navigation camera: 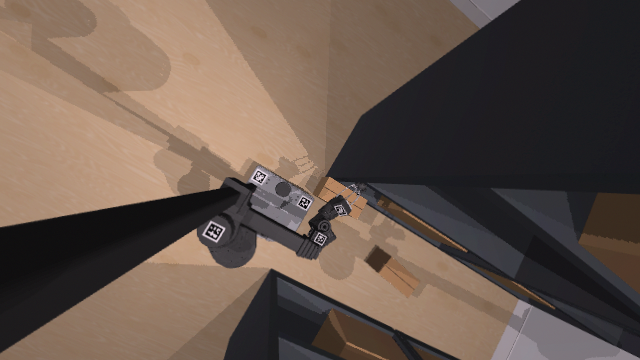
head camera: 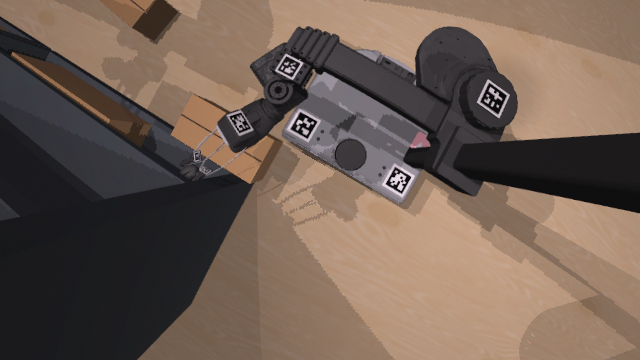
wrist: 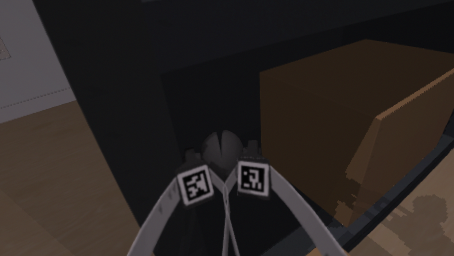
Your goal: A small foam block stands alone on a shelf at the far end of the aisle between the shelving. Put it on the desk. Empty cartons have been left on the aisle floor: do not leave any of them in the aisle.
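Where they show: gripper, fingertip midpoint: (wrist: 222, 149); robot's base at its link origin: (navigation camera: 281, 188) (head camera: 349, 153).
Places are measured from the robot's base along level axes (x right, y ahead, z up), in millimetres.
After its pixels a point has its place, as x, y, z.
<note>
My gripper (head camera: 191, 170) {262, 203, 424} (navigation camera: 359, 188) {262, 203, 424} (wrist: 222, 149) {262, 203, 424} is shut with its two dark fingertips together and nothing between them. In the head view it hangs over the shelving-side edge of a brown carton (head camera: 197, 112) {381, 97, 180} (navigation camera: 328, 189) {200, 121, 181}. That carton lies on the floor at the aisle mouth, against the foot of the shelving and beside my base. A second carton (head camera: 131, 11) {743, -58, 180} (navigation camera: 400, 278) {825, -100, 180} lies on the aisle floor, farther in. The foam block and the desk do not show in these views.
Dark shelving (head camera: 115, 265) {186, 255, 813} (navigation camera: 475, 115) {187, 313, 936} (wrist: 95, 105) {192, 184, 496} stands close to my gripper and holds brown boxes (head camera: 80, 92) {703, 202, 277} (navigation camera: 425, 225) {677, 204, 345} (wrist: 305, 120) {529, 343, 281}. Another shelving unit (navigation camera: 250, 325) {183, -598, 267} flanks the aisle's other side. A pale wall (navigation camera: 530, 335) {2051, -22, 147} stands at the aisle's far end. My base (head camera: 372, 145) {-34, -42, 160} (navigation camera: 270, 200) {-25, -76, 160} stands at the mouth.
</note>
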